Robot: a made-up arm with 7 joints. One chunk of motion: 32 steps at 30 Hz.
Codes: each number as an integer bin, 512 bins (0 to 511) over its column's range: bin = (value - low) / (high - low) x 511, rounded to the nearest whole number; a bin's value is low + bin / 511 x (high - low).
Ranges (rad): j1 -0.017..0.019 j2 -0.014..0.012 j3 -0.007..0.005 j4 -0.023..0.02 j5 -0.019..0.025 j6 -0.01..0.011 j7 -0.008..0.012
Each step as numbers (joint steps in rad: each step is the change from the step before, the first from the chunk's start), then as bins.
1 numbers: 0.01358 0.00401 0.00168 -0.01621 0.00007 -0.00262 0.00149
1 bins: 434 354 370 81 221 180 242
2 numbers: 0.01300 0.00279 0.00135 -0.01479 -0.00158 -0.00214 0.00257
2 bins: 426 330 356 98 202 191 270
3 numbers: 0.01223 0.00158 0.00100 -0.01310 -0.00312 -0.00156 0.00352
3 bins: 415 306 341 118 184 205 294
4 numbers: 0.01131 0.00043 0.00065 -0.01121 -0.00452 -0.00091 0.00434
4 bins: 402 284 326 140 168 221 315
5 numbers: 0.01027 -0.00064 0.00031 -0.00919 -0.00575 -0.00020 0.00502
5 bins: 387 263 311 164 154 238 333
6 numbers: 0.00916 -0.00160 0.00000 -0.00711 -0.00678 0.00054 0.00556
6 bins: 371 244 298 189 142 256 346
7 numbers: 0.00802 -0.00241 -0.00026 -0.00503 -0.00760 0.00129 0.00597
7 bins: 355 228 287 214 132 275 357
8 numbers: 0.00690 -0.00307 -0.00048 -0.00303 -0.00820 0.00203 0.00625
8 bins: 339 215 278 237 125 293 364
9 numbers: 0.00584 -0.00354 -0.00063 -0.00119 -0.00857 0.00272 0.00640
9 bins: 324 206 271 259 121 310 368
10 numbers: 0.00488 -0.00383 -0.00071 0.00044 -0.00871 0.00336 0.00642
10 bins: 311 200 268 279 120 325 368
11 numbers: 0.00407 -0.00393 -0.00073 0.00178 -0.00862 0.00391 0.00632
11 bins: 299 198 267 294 121 338 366
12 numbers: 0.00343 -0.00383 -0.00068 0.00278 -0.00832 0.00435 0.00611
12 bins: 290 200 269 306 124 349 361
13 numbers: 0.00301 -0.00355 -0.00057 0.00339 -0.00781 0.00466 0.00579
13 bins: 284 205 274 314 130 357 352
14 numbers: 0.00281 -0.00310 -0.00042 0.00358 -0.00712 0.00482 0.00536
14 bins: 281 214 280 316 138 361 341
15 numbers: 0.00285 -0.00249 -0.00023 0.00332 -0.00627 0.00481 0.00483
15 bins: 282 226 288 313 148 360 328
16 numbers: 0.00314 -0.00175 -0.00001 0.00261 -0.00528 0.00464 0.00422
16 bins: 286 241 298 304 159 356 312
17 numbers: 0.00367 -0.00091 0.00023 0.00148 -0.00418 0.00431 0.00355
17 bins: 293 257 308 291 172 348 295
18 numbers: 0.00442 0.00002 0.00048 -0.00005 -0.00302 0.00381 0.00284
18 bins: 304 276 319 273 186 336 277
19 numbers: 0.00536 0.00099 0.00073 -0.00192 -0.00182 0.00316 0.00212
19 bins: 317 295 329 251 200 320 259
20 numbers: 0.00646 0.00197 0.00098 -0.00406 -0.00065 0.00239 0.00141
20 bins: 333 314 340 225 213 301 240
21 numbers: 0.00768 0.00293 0.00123 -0.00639 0.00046 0.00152 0.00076
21 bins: 350 333 350 197 226 280 224
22 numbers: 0.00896 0.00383 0.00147 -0.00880 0.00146 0.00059 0.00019
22 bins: 368 350 361 169 238 258 209
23 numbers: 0.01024 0.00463 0.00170 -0.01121 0.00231 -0.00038 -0.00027
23 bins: 387 366 370 140 247 234 198
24 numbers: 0.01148 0.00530 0.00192 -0.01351 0.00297 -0.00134 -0.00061
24 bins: 404 379 380 113 255 211 189
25 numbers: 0.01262 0.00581 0.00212 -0.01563 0.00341 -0.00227 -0.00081
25 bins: 420 389 388 88 260 188 184
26 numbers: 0.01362 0.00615 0.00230 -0.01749 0.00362 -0.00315 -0.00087
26 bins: 435 396 396 65 263 167 182
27 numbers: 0.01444 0.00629 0.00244 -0.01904 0.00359 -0.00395 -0.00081
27 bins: 446 399 402 47 262 147 184
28 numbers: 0.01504 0.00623 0.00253 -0.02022 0.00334 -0.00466 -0.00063
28 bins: 455 398 406 33 259 130 188
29 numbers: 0.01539 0.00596 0.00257 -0.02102 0.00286 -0.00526 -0.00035
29 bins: 460 392 408 24 254 115 195
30 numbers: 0.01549 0.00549 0.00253 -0.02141 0.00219 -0.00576 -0.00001
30 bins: 461 383 406 19 246 103 204
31 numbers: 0.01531 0.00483 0.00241 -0.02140 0.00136 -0.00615 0.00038
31 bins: 459 370 401 19 236 94 214
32 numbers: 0.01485 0.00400 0.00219 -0.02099 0.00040 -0.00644 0.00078
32 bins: 452 354 391 24 225 87 224
